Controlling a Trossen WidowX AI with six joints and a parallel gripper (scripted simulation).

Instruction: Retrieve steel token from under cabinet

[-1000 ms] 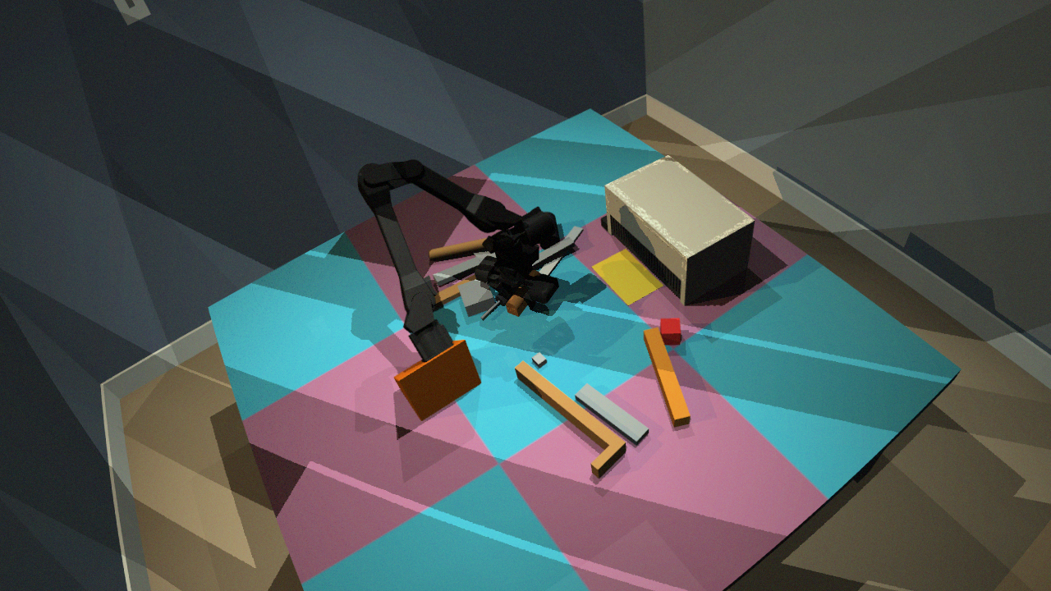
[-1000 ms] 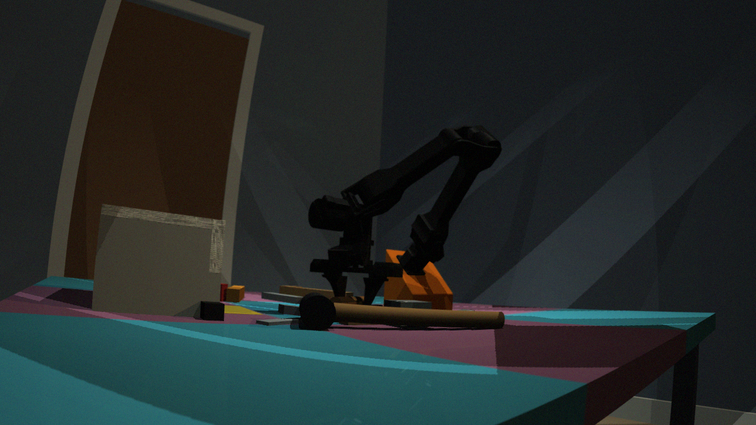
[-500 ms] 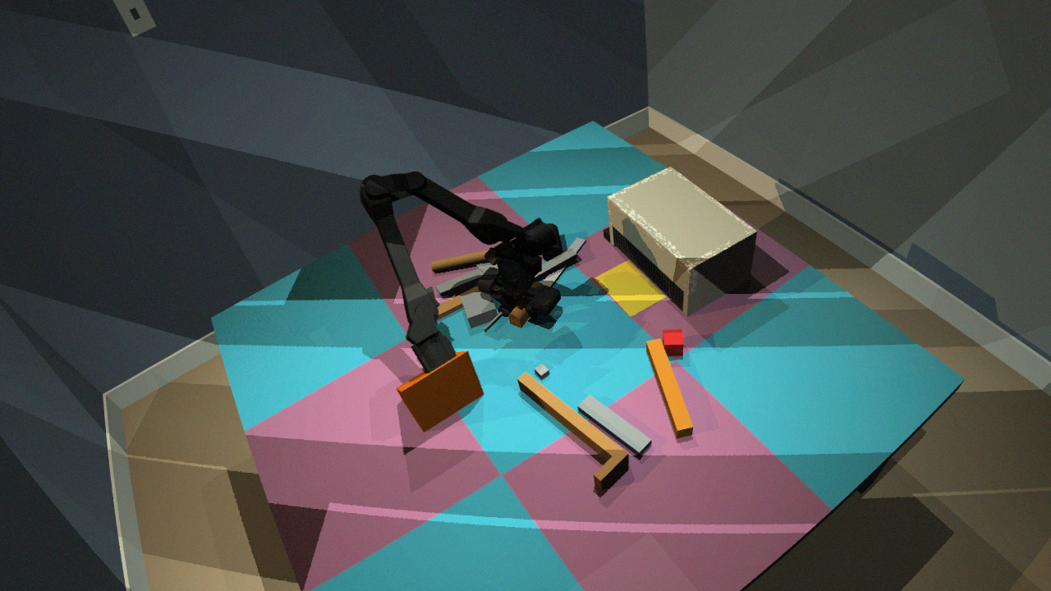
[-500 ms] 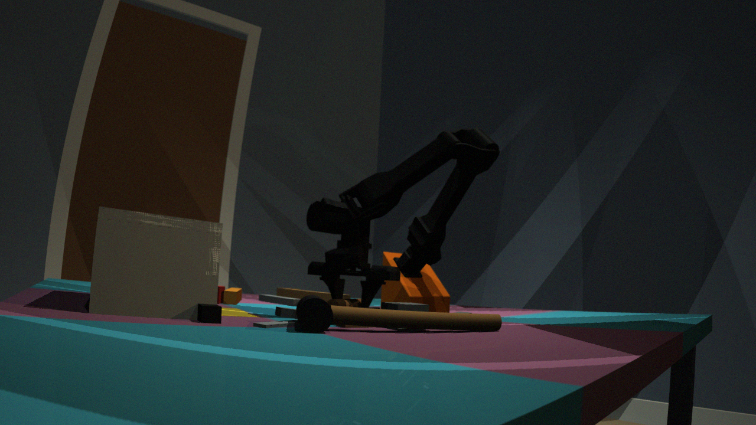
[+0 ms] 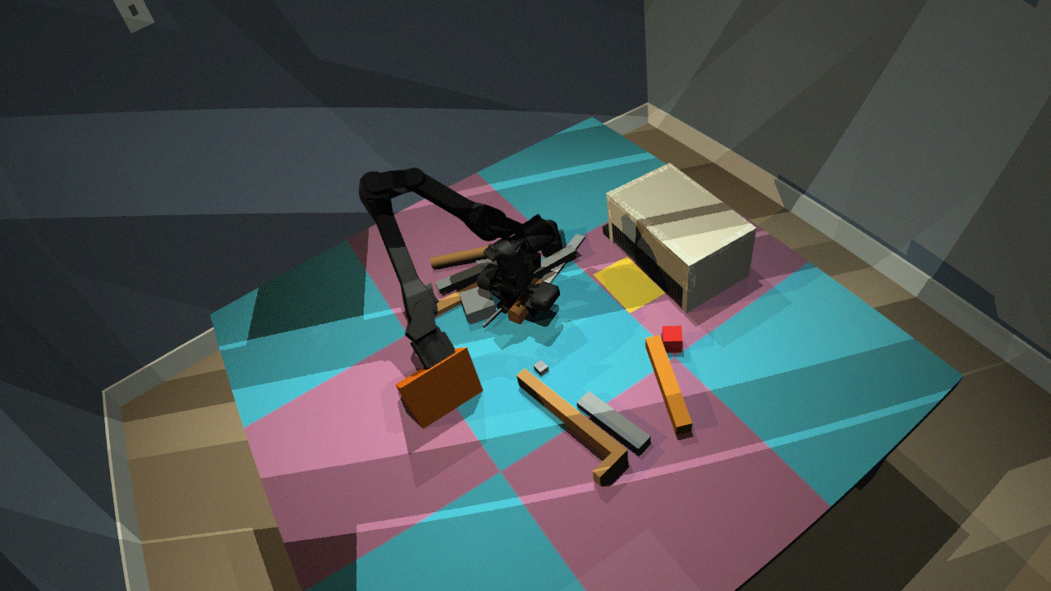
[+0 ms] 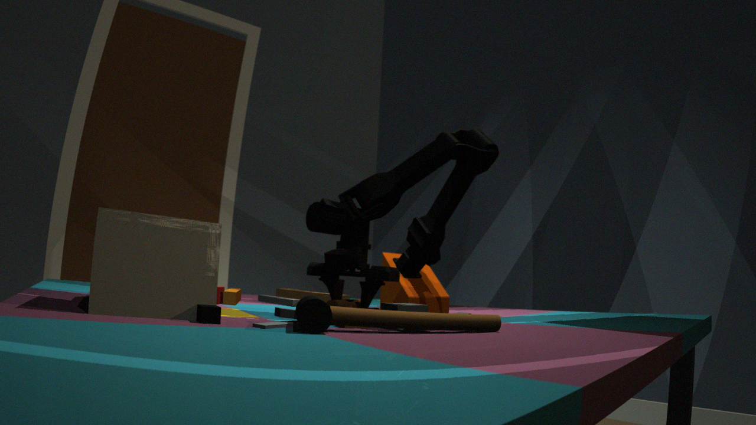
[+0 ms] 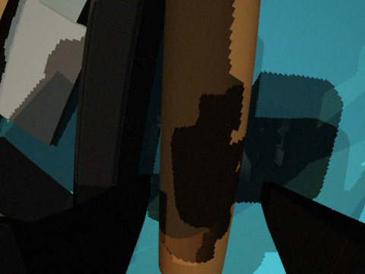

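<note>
The screwdriver lies 30 mm behind my gripper tip and 40 mm to the left of it. Also, from my gripper tip: long wooden stick 40 mm behind, 140 mm to the left; then small grey cube 60 mm behind, 150 mm to the right; then grey block 70 mm behind, 80 mm to the left, 10 mm above.
</note>
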